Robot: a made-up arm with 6 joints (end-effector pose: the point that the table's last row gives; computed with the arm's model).
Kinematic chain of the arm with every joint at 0, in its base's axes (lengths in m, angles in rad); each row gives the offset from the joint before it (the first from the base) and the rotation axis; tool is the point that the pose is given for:
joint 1: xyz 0 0 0.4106 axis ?
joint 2: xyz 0.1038 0 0 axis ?
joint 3: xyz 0 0 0.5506 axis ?
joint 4: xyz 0 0 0.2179 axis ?
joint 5: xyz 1.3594 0 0 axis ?
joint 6: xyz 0.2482 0 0 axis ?
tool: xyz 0 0 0
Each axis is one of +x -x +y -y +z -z.
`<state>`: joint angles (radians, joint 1 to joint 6).
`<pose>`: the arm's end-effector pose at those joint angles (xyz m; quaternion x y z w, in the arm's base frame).
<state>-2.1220 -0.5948 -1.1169 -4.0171 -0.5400 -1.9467</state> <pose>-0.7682 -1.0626 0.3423 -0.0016 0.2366 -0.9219 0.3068</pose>
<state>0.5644 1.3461 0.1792 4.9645 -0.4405 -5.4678</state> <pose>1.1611 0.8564 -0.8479 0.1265 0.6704 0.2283 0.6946</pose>
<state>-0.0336 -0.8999 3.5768 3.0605 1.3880 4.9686</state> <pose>-0.6791 0.0426 -0.6069 0.0555 0.6161 0.7852 0.0284</pose>
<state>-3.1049 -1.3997 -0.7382 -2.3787 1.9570 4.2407</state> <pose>-0.5338 0.1394 1.3228 -0.6567 -0.4808 0.5810 0.0035</pose>
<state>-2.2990 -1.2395 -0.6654 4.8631 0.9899 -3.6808</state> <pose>-0.6215 -0.3887 1.6111 0.1541 -0.3131 0.9171 0.1927</pose>
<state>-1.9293 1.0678 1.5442 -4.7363 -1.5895 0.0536</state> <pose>-0.8263 -1.4982 1.4857 -0.1106 -0.5318 0.8271 0.1441</pose>
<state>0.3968 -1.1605 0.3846 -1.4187 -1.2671 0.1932</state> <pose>-0.5943 0.0048 2.0681 0.0660 -0.1567 0.7665 0.6193</pose>
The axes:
joint 1: +z
joint 2: +y
joint 3: -y
joint 4: -x
joint 5: -y
joint 6: -x

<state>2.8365 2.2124 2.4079 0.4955 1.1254 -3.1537</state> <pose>-1.8468 0.4700 0.7730 -0.0043 -0.7753 -0.3023 0.5546</pose>
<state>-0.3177 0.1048 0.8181 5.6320 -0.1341 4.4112</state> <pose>1.1938 -0.3714 2.1534 0.8840 -0.1969 0.2441 0.3467</pose>
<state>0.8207 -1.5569 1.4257 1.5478 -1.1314 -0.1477</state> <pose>-1.1493 -1.5629 0.4401 0.5733 -0.4218 -0.3649 0.6002</pose>
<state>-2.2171 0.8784 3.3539 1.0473 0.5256 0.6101</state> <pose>0.6180 0.6401 1.5145 0.7538 0.0561 0.2682 0.5973</pose>
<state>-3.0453 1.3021 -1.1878 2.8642 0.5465 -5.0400</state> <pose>0.5586 0.0185 -0.4710 -0.4868 0.0644 0.0089 0.8711</pose>
